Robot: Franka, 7 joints.
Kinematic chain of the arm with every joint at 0, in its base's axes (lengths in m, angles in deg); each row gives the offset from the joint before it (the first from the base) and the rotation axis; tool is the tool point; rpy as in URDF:
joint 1: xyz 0 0 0.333 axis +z
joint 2: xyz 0 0 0 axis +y
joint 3: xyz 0 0 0.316 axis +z
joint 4: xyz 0.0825 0 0 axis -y
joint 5: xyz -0.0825 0 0.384 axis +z
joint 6: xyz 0 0 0 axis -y
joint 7: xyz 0.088 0 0 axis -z
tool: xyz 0 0 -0.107 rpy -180 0 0
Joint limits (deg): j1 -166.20..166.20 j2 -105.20..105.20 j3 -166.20..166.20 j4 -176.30..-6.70 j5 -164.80..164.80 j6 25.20..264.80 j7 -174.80..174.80
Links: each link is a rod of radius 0.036 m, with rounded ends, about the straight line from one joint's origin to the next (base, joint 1, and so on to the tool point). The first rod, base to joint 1, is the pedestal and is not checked.
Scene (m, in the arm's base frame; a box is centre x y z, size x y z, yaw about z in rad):
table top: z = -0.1
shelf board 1: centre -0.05 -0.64 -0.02 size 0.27 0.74 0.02 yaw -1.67
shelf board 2: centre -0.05 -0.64 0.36 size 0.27 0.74 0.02 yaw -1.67
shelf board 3: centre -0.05 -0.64 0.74 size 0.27 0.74 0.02 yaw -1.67
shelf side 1: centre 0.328 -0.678 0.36 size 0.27 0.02 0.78 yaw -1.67
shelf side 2: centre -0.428 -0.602 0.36 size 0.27 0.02 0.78 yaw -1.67
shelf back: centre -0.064 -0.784 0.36 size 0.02 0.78 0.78 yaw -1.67
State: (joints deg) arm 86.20 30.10 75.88 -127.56 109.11 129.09 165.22
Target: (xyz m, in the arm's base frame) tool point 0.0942 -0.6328 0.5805
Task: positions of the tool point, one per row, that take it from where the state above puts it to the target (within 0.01 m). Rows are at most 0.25 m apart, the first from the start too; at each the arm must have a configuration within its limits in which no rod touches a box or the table.
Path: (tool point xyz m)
1: -0.5315 -0.0640 0.3937
2: -0.4347 -0.2612 0.4513
3: -0.2666 -0.3879 0.5061
4: -0.0671 -0.4237 0.5512
5: 0.1205 -0.3685 0.5805
6: 0.1064 -0.4466 0.5825
7: 0.0942 -0.5174 0.5815
8: 0.0883 -0.5796 0.5806
9: 0.0942 -0.6328 0.5805

